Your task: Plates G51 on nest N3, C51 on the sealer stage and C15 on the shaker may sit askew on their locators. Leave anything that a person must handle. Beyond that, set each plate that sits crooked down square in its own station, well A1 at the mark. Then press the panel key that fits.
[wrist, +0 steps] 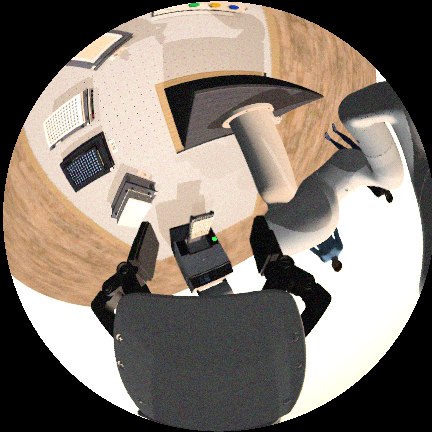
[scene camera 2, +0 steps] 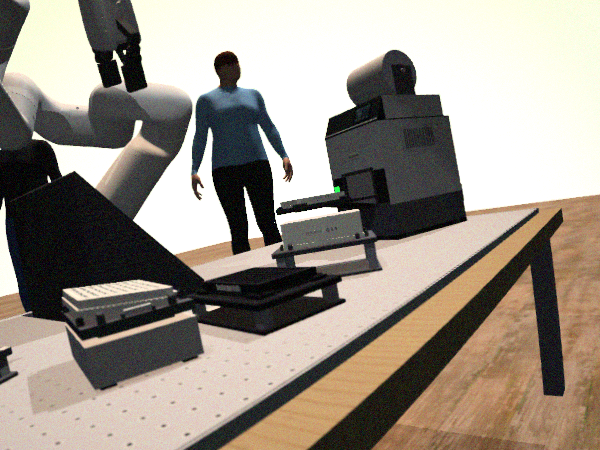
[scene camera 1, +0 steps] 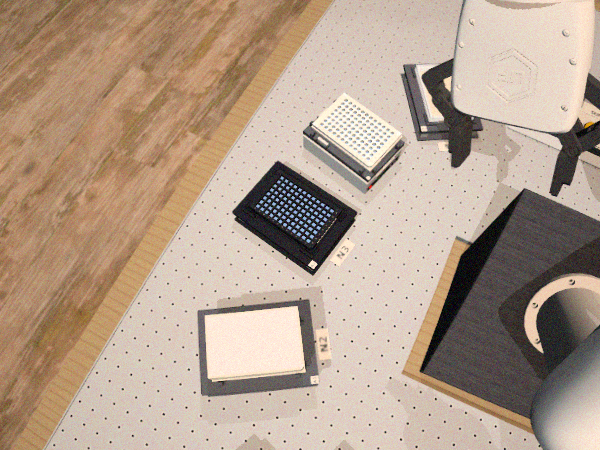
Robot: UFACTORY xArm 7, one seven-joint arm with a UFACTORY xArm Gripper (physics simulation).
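Plate G51, black with blue wells [scene camera 1: 295,210] [wrist: 86,167], lies on dark nest N3 [scene camera 1: 295,253] [wrist: 103,143]; any small tilt is hard to judge. White plate C15 [scene camera 1: 357,130] [scene camera 2: 120,293] [wrist: 65,120] sits on the shaker [scene camera 1: 330,156] [scene camera 2: 140,350] and looks tilted against its top in scene camera 2. Plate C51 [scene camera 2: 312,201] [wrist: 201,225] lies on the sealer's extended stage; its seating is too small to judge. My gripper [scene camera 1: 509,175] [scene camera 2: 123,84] [wrist: 201,230] is open and empty, high above the table, away from the plates. The panel [wrist: 171,12] shows green, amber and blue keys.
A pale-topped plate [scene camera 1: 252,342] [scene camera 2: 322,230] [wrist: 134,211] sits on nest N2. Another plate on a nest [wrist: 100,48] stands beyond the shaker. The sealer [scene camera 2: 395,165] [wrist: 202,267] has a green light. A blue-shirted person [scene camera 2: 235,125] stands behind the table. The dark wedge base [scene camera 1: 475,320] carries the arm.
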